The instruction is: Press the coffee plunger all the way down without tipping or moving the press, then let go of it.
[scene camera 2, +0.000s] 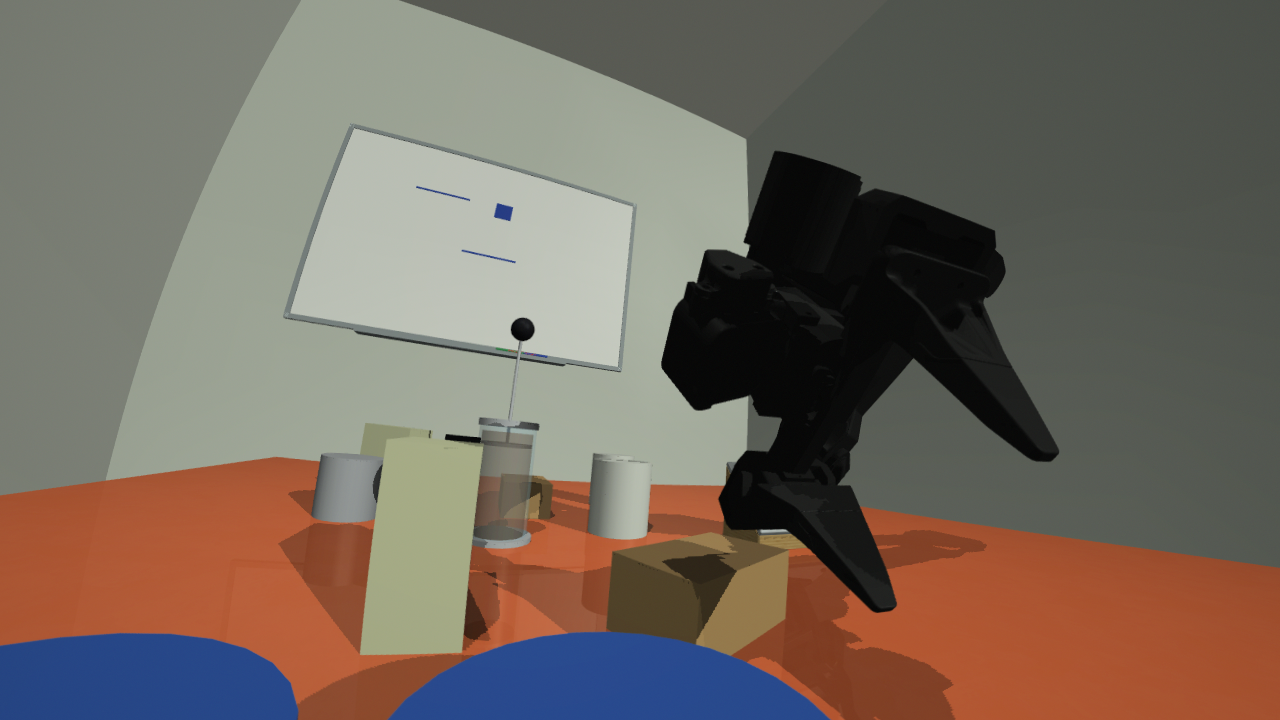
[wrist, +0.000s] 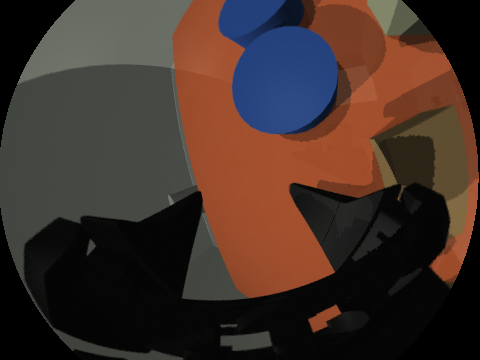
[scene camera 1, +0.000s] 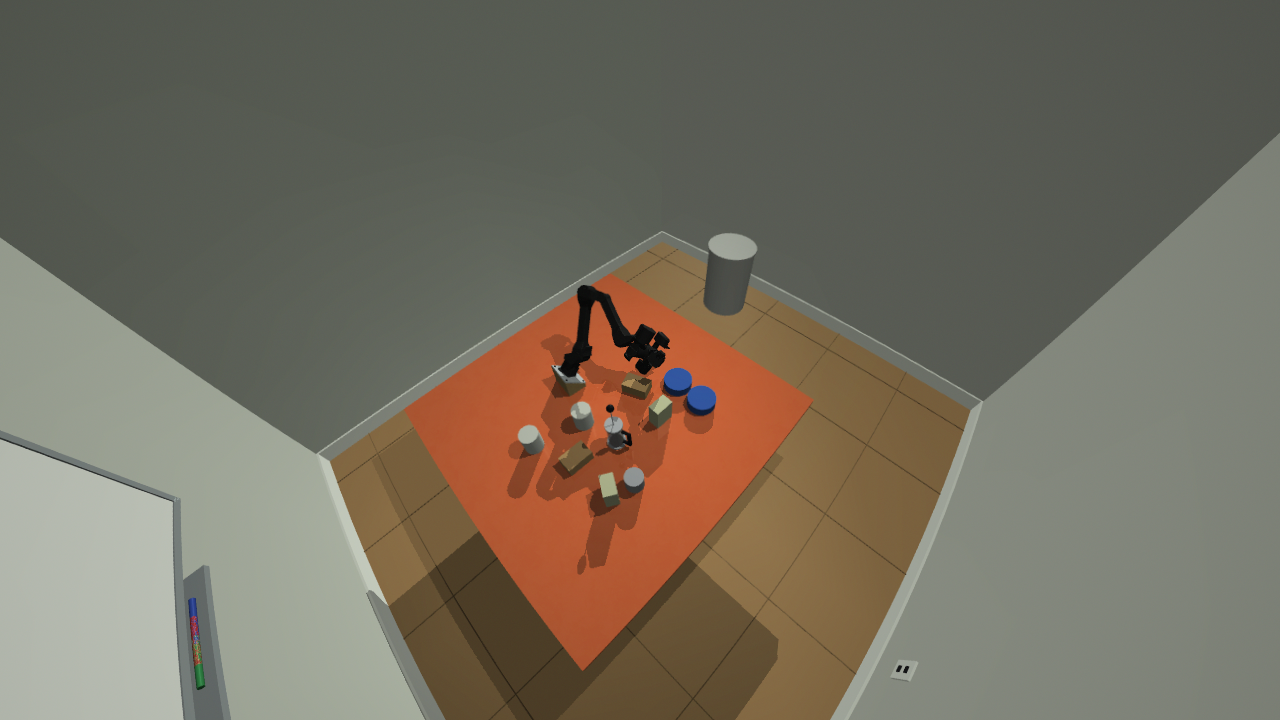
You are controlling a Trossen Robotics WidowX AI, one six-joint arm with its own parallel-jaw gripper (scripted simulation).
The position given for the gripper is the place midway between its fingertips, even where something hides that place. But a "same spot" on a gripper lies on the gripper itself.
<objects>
The gripper shows in scene camera 2 (956, 548), in the wrist view and in scene camera 1. The same spot on the gripper: (wrist: 347, 228) is (scene camera 1: 649, 363).
</objects>
